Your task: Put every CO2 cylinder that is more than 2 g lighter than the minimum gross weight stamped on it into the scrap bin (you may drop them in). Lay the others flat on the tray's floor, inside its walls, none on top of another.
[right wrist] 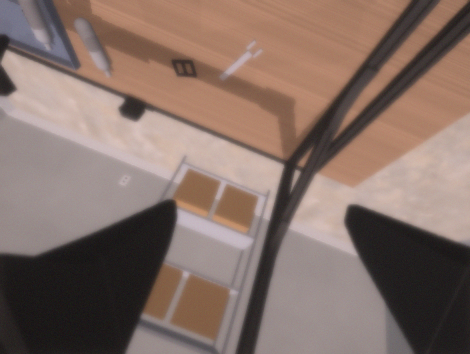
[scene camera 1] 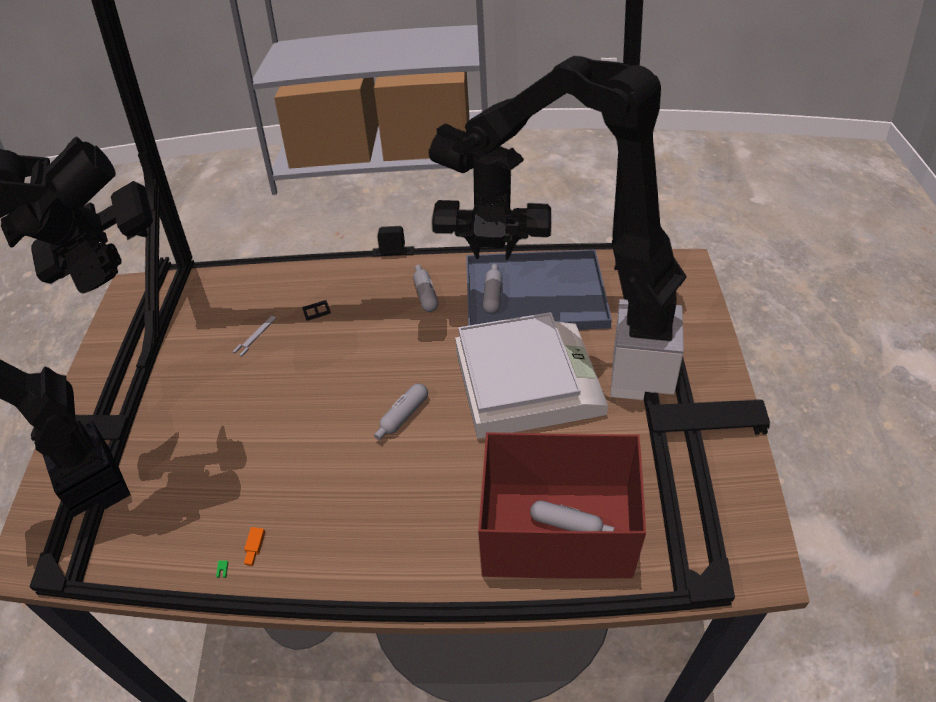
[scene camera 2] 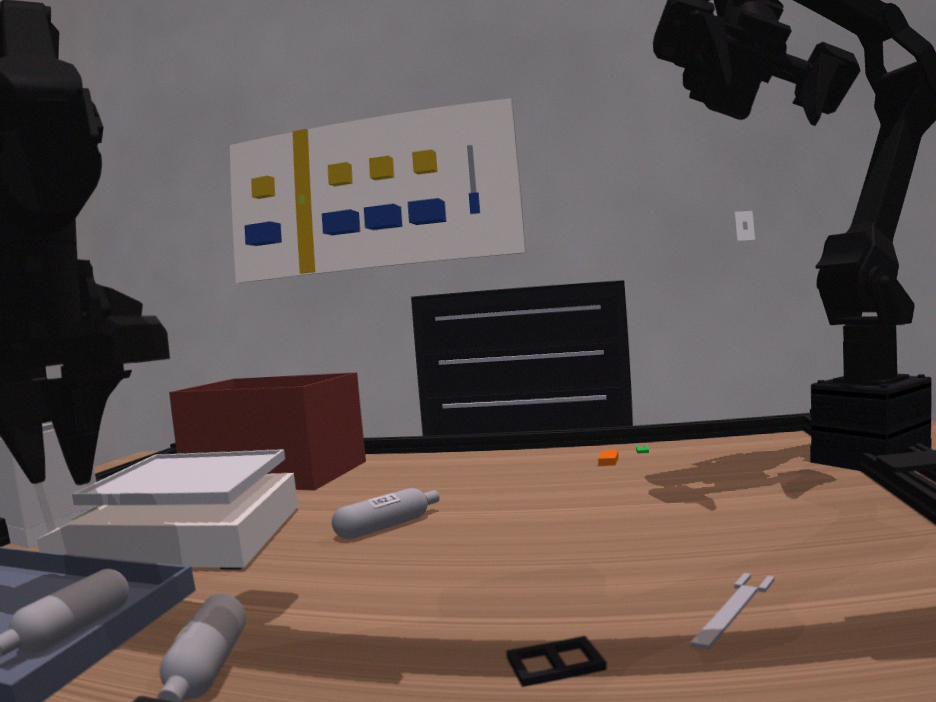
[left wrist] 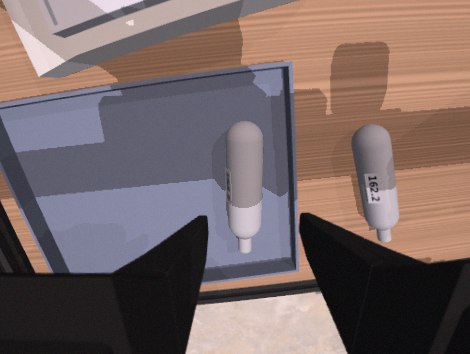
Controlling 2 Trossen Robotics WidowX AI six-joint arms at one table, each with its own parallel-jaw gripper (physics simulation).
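Places are measured from the left arm's base along level axes (x back, y right, z up), in metres.
Pixels of known places: left gripper, fingertip midpoint: (scene camera 1: 492,257) (scene camera 2: 60,483) (left wrist: 253,222); right gripper, fingertip midpoint: (right wrist: 261,210) (scene camera 1: 123,246) (scene camera 2: 772,106); left arm's base, origin of the base link: (scene camera 1: 650,324); right arm's base, origin of the base link: (scene camera 1: 73,455) (scene camera 2: 871,380).
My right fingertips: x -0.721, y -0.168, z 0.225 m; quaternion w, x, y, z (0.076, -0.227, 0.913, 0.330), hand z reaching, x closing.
Observation:
For each thing: its top centre in the pictures, then the offset to it from my right fingertips. "spot": a spot on its surface instead.
- grey cylinder, middle of its top: (scene camera 2: 60,591) (left wrist: 246,199) (scene camera 1: 492,281) (right wrist: 31,25) dy +0.327, dx +0.453, dz -0.307 m
- second cylinder, middle of its top: (scene camera 2: 197,624) (left wrist: 388,194) (scene camera 1: 423,280) (right wrist: 91,53) dy +0.317, dx +0.332, dz -0.310 m
- red bin, middle of its top: (scene camera 1: 563,481) (scene camera 2: 263,382) dy -0.132, dx +0.617, dz -0.220 m
- white scale, surface spot: (scene camera 2: 181,477) (scene camera 1: 515,354) spot: dy +0.131, dx +0.520, dz -0.278 m
- black two-hole frame, middle of its top: (scene camera 2: 555,656) (scene camera 1: 316,309) (right wrist: 183,69) dy +0.249, dx +0.147, dz -0.335 m
- grey fork-like tool, middle of its top: (scene camera 2: 732,605) (scene camera 1: 255,334) (right wrist: 238,63) dy +0.175, dx +0.053, dz -0.337 m
A grey cylinder (scene camera 1: 492,288) (scene camera 2: 71,610) (left wrist: 244,175) lies flat in the blue tray (scene camera 1: 603,290) (scene camera 2: 189,580) (left wrist: 293,165), near one side wall. A second cylinder (scene camera 1: 424,288) (scene camera 2: 202,646) (left wrist: 376,177), labelled 162.2, lies on the table beside the tray. A third (scene camera 1: 402,410) (scene camera 2: 381,513), labelled 162.1, lies on the table beside the scale. A fourth (scene camera 1: 567,517) lies in the red bin (scene camera 1: 559,555) (scene camera 2: 249,423). My left gripper (scene camera 1: 494,253) (scene camera 2: 60,479) (left wrist: 253,222) is open and empty above the tray. My right gripper (right wrist: 261,210) is open and empty, raised away from the table.
A white scale (scene camera 1: 517,362) (scene camera 2: 181,477) stands between tray and bin. A black two-hole frame (scene camera 1: 316,309) (scene camera 2: 556,661) and a grey fork-like tool (scene camera 1: 254,336) (scene camera 2: 729,613) lie at the back in scene camera 1. Orange (scene camera 1: 254,544) and green (scene camera 1: 221,568) pieces lie near the front.

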